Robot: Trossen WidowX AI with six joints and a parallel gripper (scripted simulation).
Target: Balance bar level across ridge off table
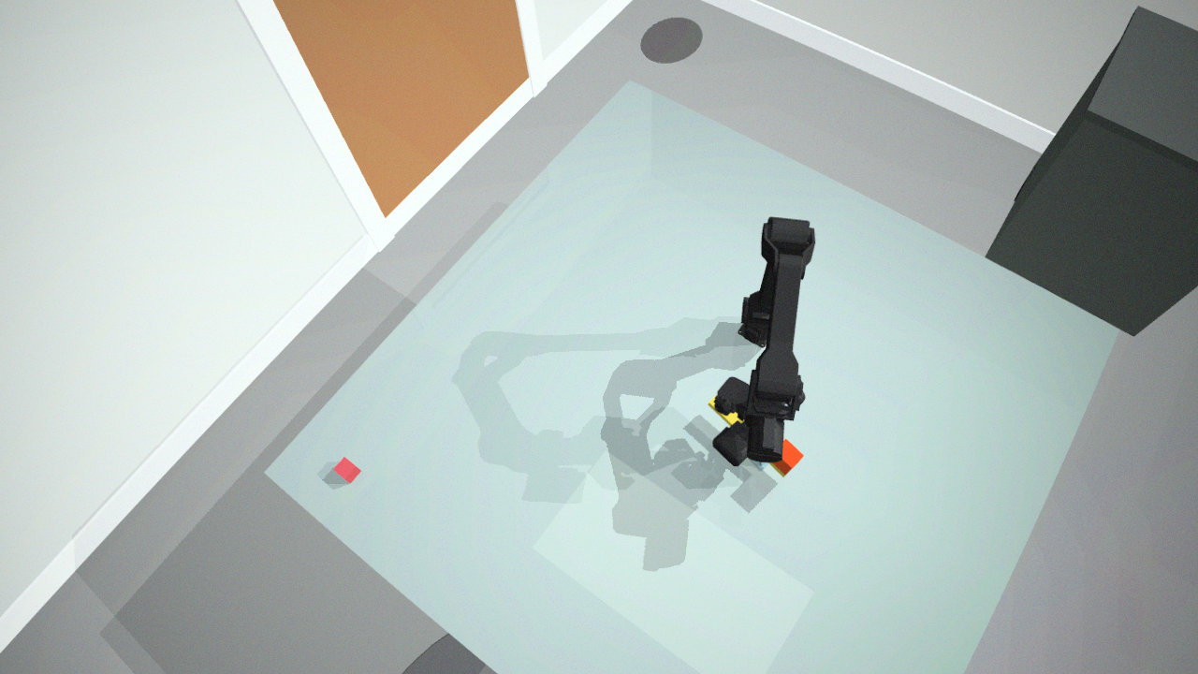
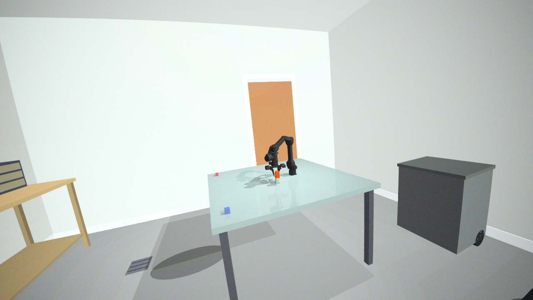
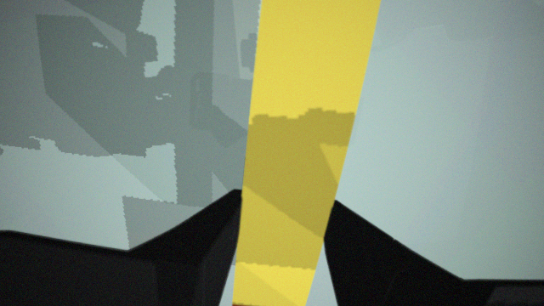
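The ridge is 3 cm to the left of my gripper tip, 1 cm below it and 1 cm ahead of it. Also, from my gripper tip: blue cube 51 cm ahead, 38 cm to the left, 5 cm below; then small red cube 62 cm to the right, 51 cm ahead, 5 cm below.
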